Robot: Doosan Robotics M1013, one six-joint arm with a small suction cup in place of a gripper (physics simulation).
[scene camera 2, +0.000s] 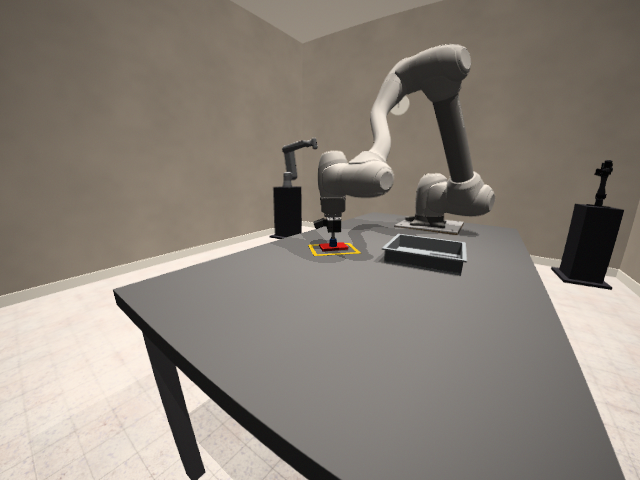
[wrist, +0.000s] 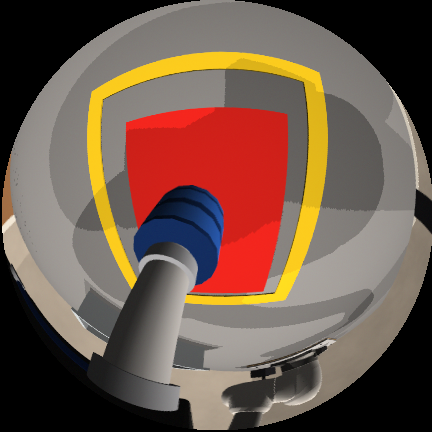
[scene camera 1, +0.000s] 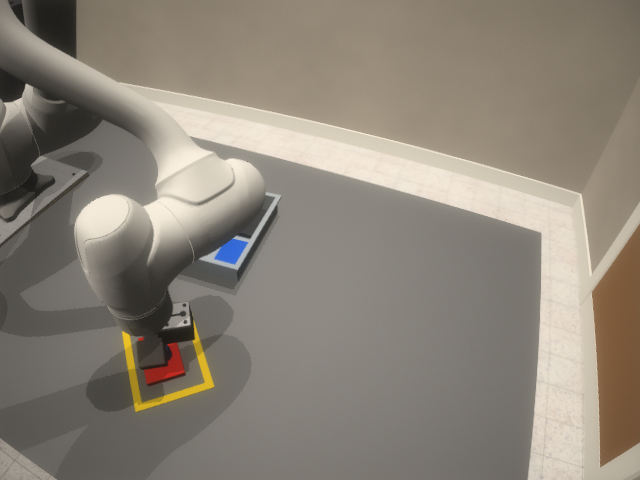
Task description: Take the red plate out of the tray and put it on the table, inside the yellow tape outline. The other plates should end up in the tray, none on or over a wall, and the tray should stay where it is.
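Frame: origin at the arm's base, x ahead, y down, z left, level; centimetres.
Seen in the pictures: end effector, tool point: (scene camera 2: 333, 248) (wrist: 193, 209); arm's base, origin of the base link: (scene camera 2: 428, 224) (wrist: 297, 356) (scene camera 1: 11, 194).
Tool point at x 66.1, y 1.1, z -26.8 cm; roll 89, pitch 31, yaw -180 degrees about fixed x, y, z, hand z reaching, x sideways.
Pixels of each thing's top centre, then the offset from my tool point to it. Level surfaces: height alone.
- red plate, middle of its top: (wrist: 203, 225) (scene camera 1: 160, 354) (scene camera 2: 333, 245) dx -0.6, dy -1.1, dz -0.2 cm
- grey tray, middle of its top: (scene camera 1: 214, 217) (wrist: 126, 351) (scene camera 2: 426, 245) dx -5.3, dy -4.8, dz +32.3 cm
- blue plate, middle of its top: (scene camera 1: 231, 252) dx +0.9, dy -1.0, dz +27.0 cm
- table, its level: dy +0.2 cm
My gripper (scene camera 1: 168, 353) (scene camera 2: 332, 241) (wrist: 196, 200), a blue suction cup, is shut on the red plate (scene camera 1: 165, 373) (scene camera 2: 341, 246) (wrist: 215, 150). The plate is about level, at or very close to the table top; any small gap under it cannot be told. It lies within the yellow tape outline (scene camera 1: 202, 359) (scene camera 2: 336, 253) (wrist: 318, 150) in the views, nearer its lower bar in the wrist view. The grey tray (scene camera 1: 222, 272) (scene camera 2: 423, 259) stands apart from it. A blue plate (scene camera 1: 231, 251) is in the tray's near end; the arm hides much of the tray in scene camera 1.
The arm's wrist (scene camera 1: 124, 258) (scene camera 2: 356, 178) hangs over the outline. The robot's base plate (scene camera 1: 51, 188) (scene camera 2: 454, 227) is at the back of the table (scene camera 1: 387, 335) (scene camera 2: 387, 351). Two black pedestals (scene camera 2: 287, 211) (scene camera 2: 591, 242) with small arms stand beyond the table.
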